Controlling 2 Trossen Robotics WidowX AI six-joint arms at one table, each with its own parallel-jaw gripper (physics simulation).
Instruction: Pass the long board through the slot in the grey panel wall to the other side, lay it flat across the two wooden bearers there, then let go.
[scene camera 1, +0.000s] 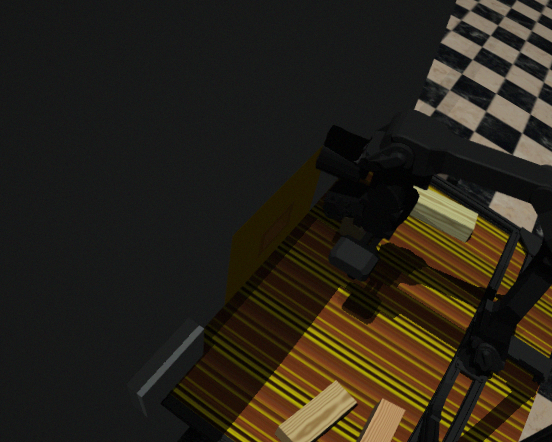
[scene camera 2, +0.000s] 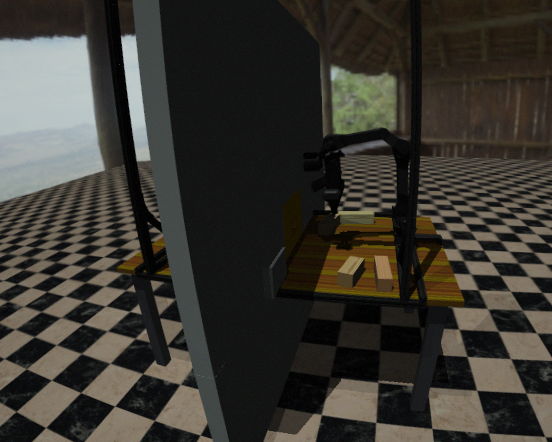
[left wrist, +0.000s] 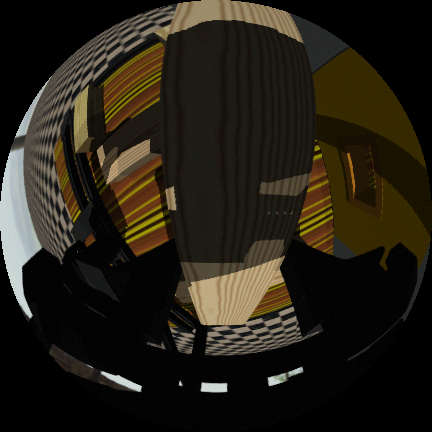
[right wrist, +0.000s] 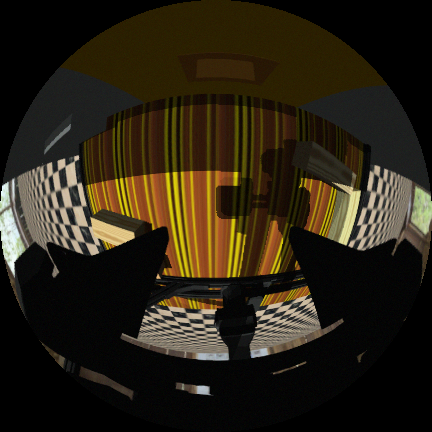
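The long board is between the fingers of my left gripper, which is shut on it above the striped table. The yellow plate on the grey wall holds the orange-framed slot; in the left wrist view it is right of the board, apart from it. My open, empty right gripper points down over the table beyond the wall. Wooden blocks lie there: a tan one, a pinkish one, a pale one and a shadowed one. I cannot tell which two are the bearers.
A grey box sticks out from the wall near the table's edge. Black frame posts stand at the table. On the left arm's side, a pale block and a wooden piece lie left of the board.
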